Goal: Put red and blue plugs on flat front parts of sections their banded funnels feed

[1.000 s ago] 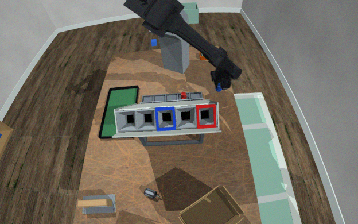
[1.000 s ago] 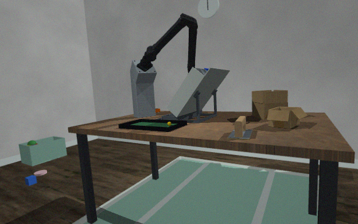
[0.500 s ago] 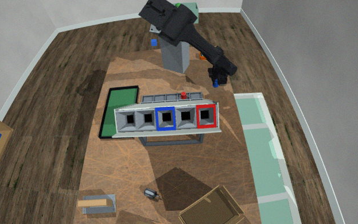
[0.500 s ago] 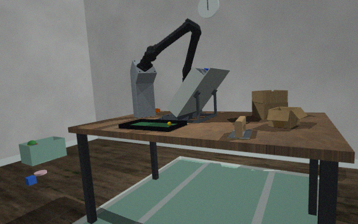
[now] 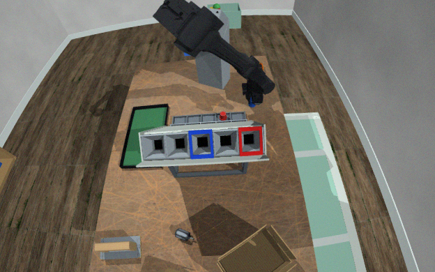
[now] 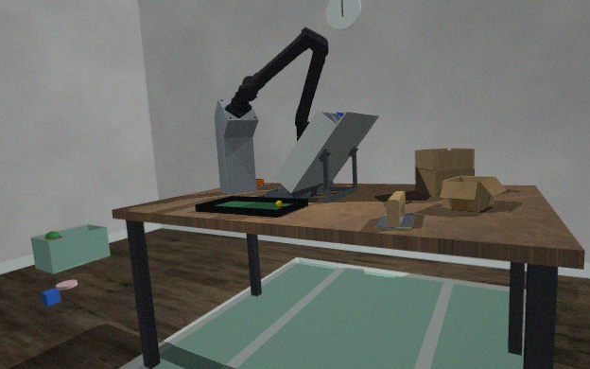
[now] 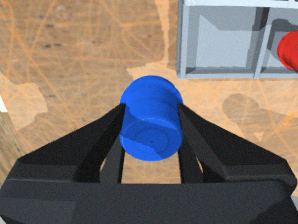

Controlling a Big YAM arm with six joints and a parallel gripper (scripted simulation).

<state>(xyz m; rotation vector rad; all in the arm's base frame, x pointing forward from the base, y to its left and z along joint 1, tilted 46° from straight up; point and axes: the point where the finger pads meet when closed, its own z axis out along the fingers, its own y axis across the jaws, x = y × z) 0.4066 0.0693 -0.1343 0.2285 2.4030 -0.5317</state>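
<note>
My hand is 130 mm to the left of the red plug, 100 mm above it and 50 mm past it. The rest, counted from my hand: blue plug (10 mm below); then cover (270 mm to the right, 110 mm ahead, 90 mm above); then green marble tray (540 mm to the right, 110 mm below, 110 mm behind).
</note>
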